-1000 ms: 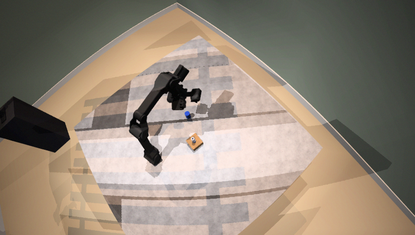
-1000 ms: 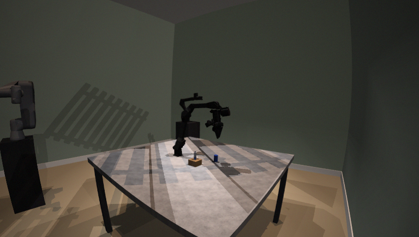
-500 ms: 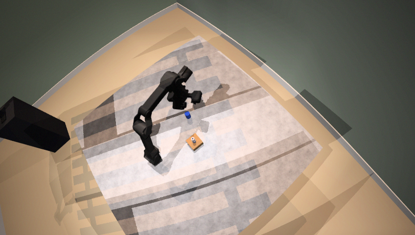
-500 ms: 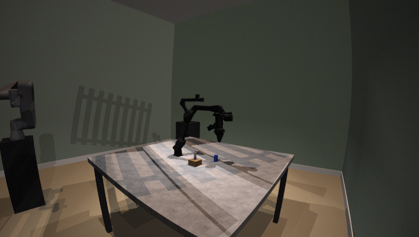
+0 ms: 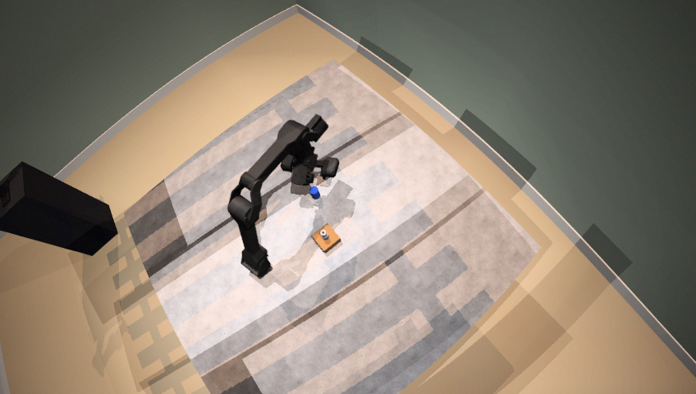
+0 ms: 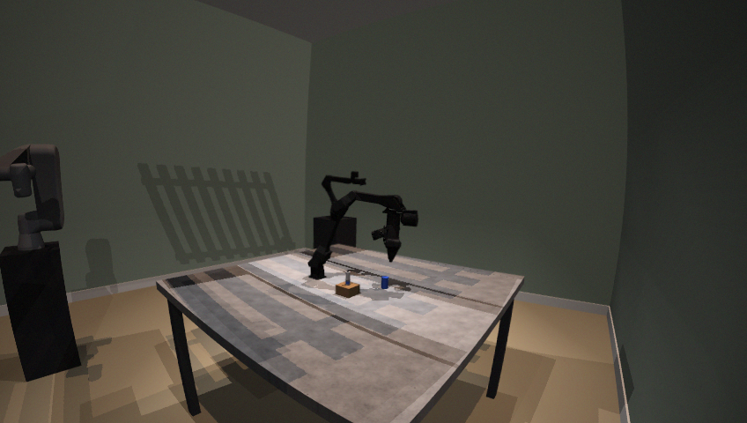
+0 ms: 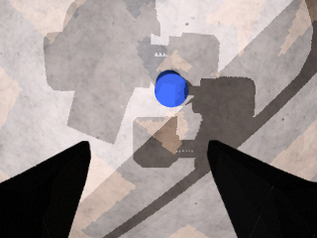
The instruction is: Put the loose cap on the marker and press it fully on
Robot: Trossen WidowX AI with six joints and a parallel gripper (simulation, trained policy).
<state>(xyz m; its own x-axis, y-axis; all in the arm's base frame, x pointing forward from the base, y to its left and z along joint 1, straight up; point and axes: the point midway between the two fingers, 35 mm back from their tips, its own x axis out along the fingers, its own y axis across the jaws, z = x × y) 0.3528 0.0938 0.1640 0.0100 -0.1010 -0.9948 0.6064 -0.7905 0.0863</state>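
My gripper tip is now 20 mm past the blue cap and 100 mm above it. Also, from my gripper tip: holder block: 100 mm behind, 160 mm to the right, 110 mm below; grey marker: 100 mm behind, 160 mm to the right, 50 mm below.
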